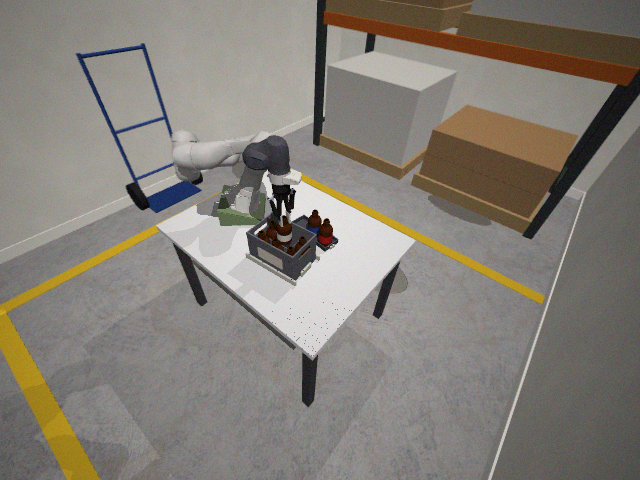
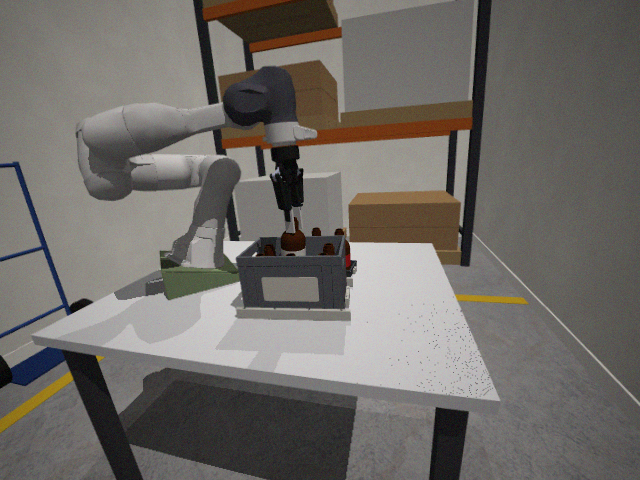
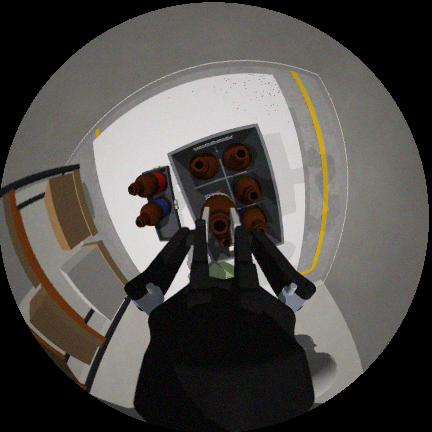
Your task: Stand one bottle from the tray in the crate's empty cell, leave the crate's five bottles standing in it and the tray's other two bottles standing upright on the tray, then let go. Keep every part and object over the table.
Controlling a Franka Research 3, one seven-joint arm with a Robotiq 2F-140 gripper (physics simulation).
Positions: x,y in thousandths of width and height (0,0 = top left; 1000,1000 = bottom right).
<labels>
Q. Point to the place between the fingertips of the gripper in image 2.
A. At 460,480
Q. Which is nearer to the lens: the white-banded bottle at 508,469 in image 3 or the blue-labelled bottle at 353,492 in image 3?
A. The white-banded bottle.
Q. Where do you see a red-labelled bottle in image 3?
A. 337,429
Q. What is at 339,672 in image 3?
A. The gripper.
</labels>
